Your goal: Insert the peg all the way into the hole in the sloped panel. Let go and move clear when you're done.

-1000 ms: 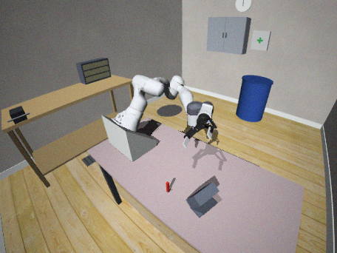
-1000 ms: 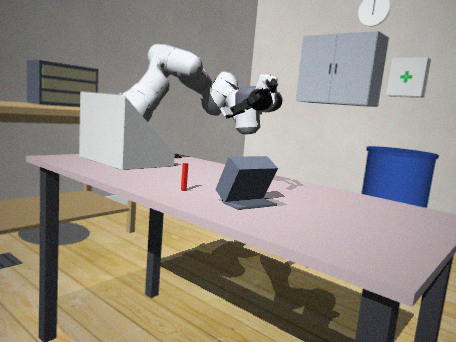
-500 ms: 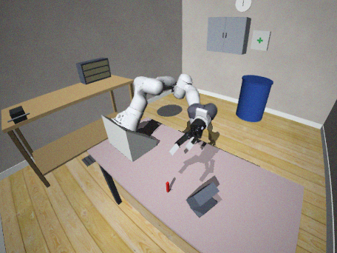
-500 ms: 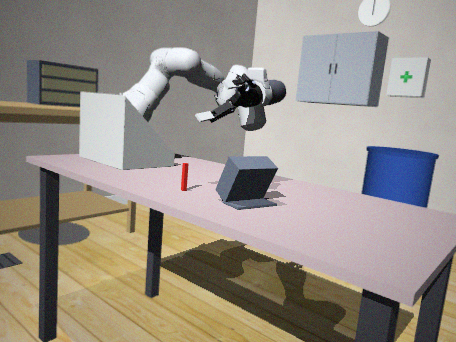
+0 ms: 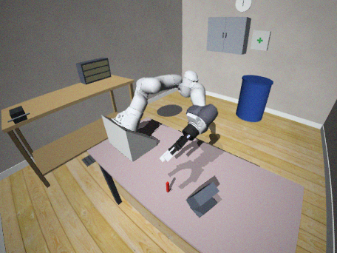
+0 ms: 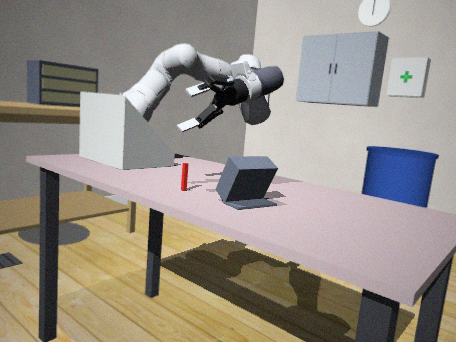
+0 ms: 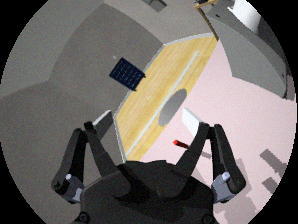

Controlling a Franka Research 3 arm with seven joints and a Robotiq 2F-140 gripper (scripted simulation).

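My hand is 190 mm above the red peg, 30 mm short of it and 20 mm to the left of it.
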